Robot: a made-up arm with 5 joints.
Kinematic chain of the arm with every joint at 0, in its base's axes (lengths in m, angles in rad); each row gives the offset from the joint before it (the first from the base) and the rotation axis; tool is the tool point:
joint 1: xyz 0 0 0.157 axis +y
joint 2: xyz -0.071 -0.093 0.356 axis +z
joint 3: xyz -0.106 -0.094 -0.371 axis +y
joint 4: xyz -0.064 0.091 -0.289 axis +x
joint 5: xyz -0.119 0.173 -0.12 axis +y
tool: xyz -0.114 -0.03 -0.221
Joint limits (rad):
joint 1: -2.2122..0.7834
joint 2: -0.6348..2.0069
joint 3: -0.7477..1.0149
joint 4: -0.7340..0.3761
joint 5: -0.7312..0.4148
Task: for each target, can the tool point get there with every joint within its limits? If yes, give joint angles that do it. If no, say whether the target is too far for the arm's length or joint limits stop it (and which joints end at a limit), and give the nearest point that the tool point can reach.
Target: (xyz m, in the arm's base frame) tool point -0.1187 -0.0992 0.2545
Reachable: no: joint limits stop it (at a limit: joint 1, joint 2, joint 3, joint 4, joint 5) | nearest point -0.6414 -0.0274 0.0673 | short by 0.560 m
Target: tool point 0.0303 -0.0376 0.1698
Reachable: no: joint limits stop it (at a limit: joint 3, joint 4, joint 5) | nearest point 0.5101 0.0885 0.3725 | short by 0.536 m
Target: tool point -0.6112 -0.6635 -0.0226
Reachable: yes | joints 0.3957 0.8153 0.5365 -0.6344 0.0980
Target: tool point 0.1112 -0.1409 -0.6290
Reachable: yes | joints -0.7644 0.3452 0.1973 -0.1391 -0.6053
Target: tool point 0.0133 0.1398 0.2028
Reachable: no: joint limits stop it (at a limit: joint 1, joint 3, joint 4, joint 5) | nearest point 0.3790 0.2074 0.5120 | short by 0.484 m
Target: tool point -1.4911 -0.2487 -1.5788
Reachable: no: too far | nearest point -0.5852 -0.1511 -0.5242 | short by 1.394 m
